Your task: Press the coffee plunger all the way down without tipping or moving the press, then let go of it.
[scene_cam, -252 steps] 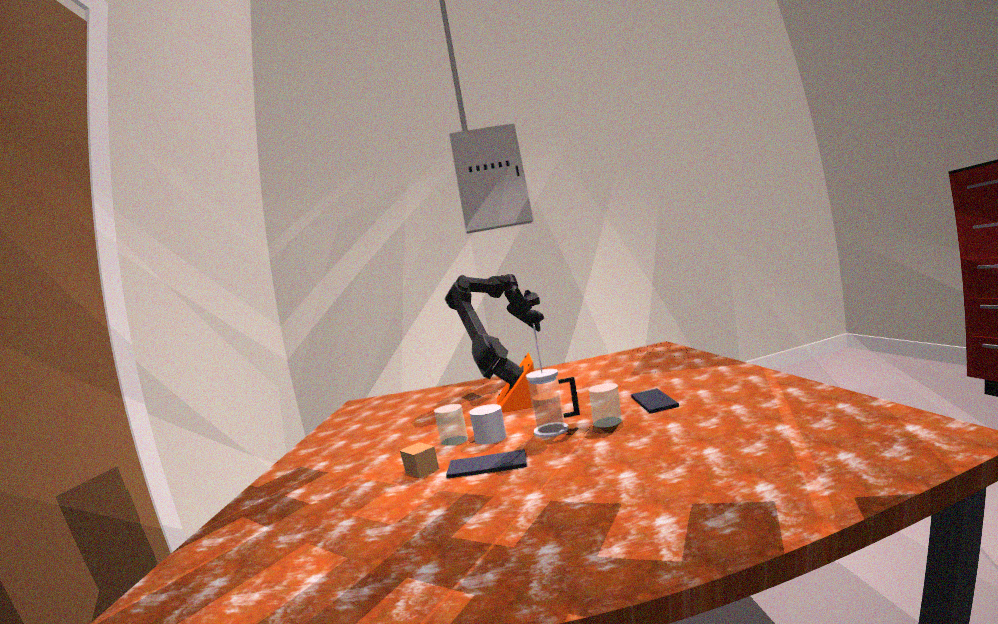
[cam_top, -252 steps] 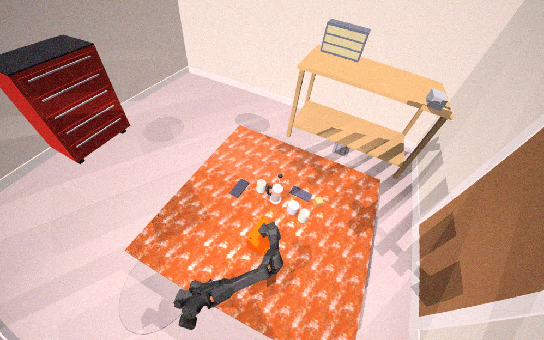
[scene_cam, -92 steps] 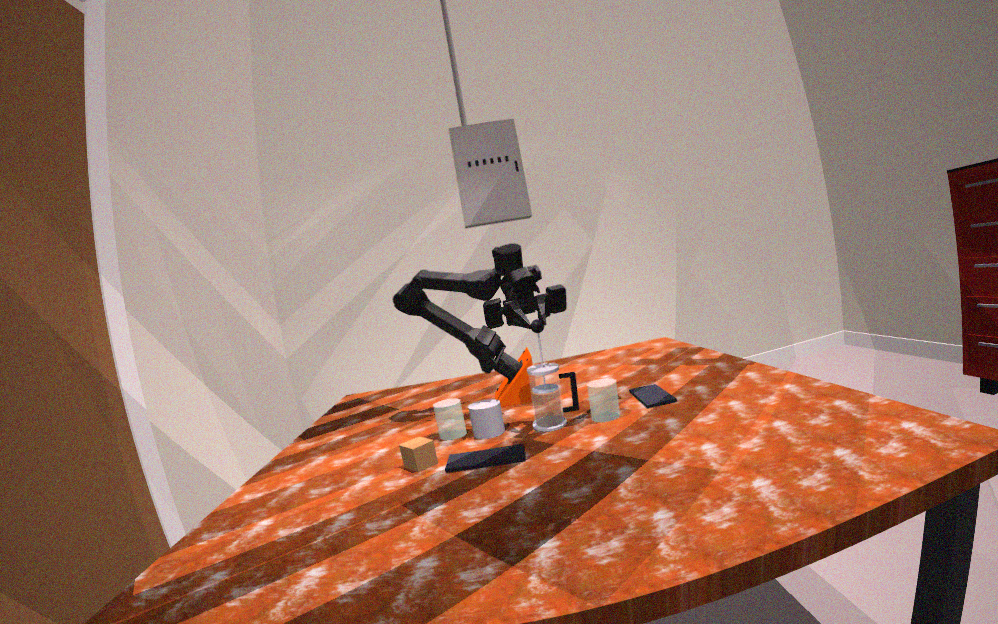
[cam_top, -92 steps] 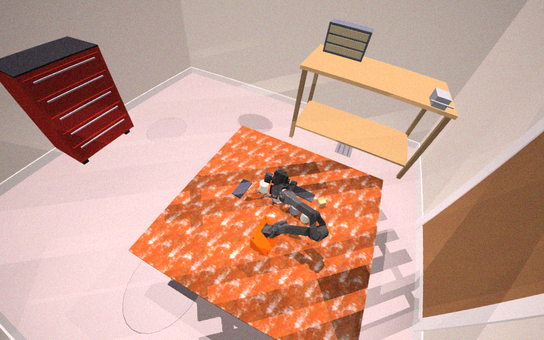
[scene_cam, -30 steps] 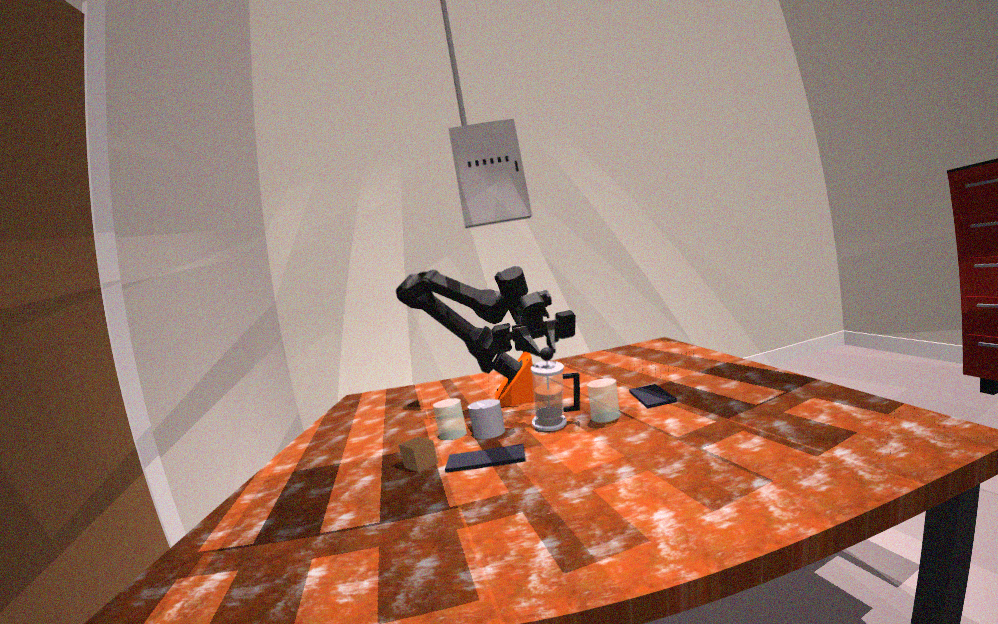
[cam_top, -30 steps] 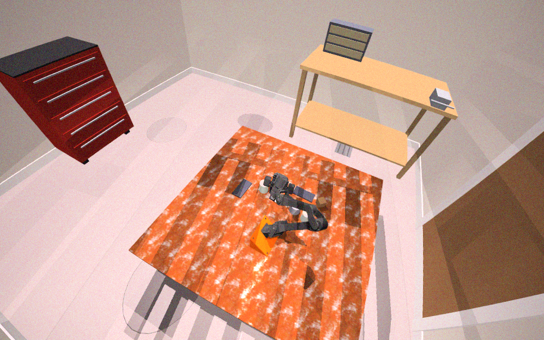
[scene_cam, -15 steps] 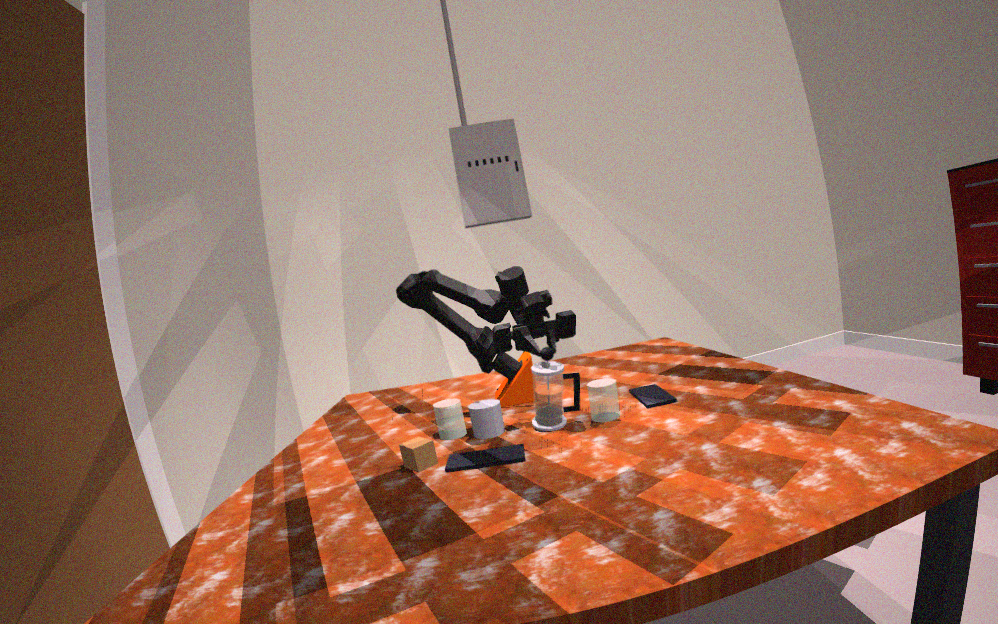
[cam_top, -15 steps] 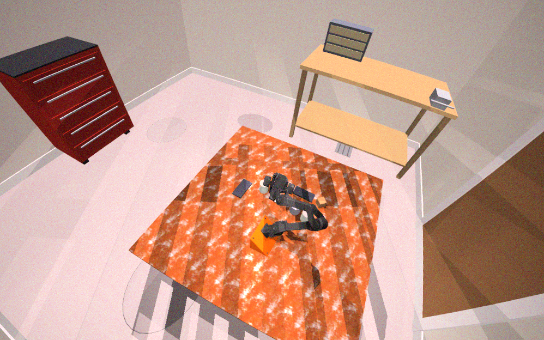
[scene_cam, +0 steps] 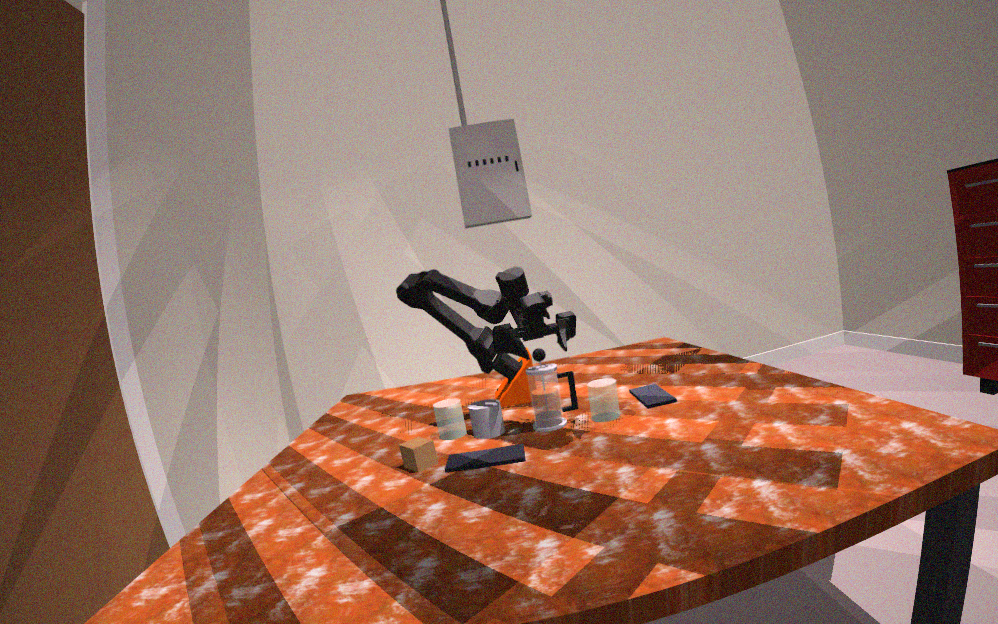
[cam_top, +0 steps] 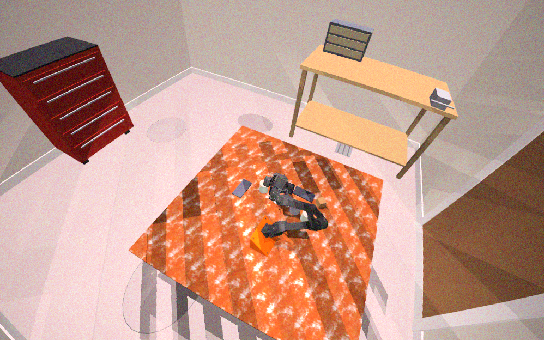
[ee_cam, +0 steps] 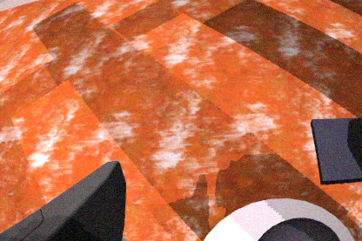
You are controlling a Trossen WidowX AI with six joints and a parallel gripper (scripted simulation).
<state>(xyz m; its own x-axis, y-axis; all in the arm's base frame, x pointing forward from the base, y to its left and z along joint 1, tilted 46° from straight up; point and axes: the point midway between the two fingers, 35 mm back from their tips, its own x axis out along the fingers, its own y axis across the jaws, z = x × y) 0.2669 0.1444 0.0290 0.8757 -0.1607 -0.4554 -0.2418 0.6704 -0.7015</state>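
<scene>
My gripper tip is now 90 mm above the glass coffee press and 40 mm past it.
</scene>
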